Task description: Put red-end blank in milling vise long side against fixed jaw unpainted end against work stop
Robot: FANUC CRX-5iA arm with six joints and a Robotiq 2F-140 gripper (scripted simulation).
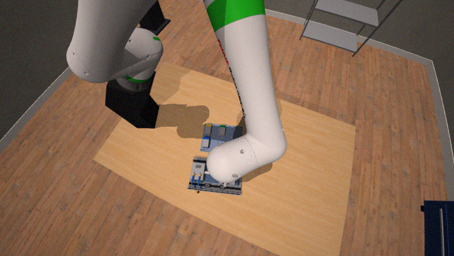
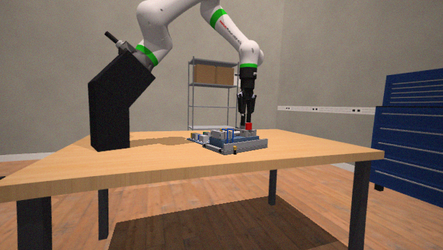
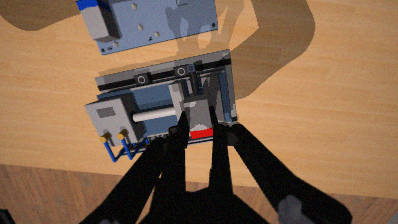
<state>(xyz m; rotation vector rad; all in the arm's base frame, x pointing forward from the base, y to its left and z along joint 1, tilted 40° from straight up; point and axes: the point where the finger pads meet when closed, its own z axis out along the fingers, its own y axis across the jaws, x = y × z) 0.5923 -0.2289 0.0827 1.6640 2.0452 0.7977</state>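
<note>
The red-ended blank lies 30 mm below my hand. Round my hand: work stop rod 10 mm behind, 50 mm to the left, 60 mm below; then blue-ended blank 200 mm behind, 140 mm to the left, 120 mm below; then fixed jaw 30 mm ahead, 10 mm to the left, 70 mm below.
</note>
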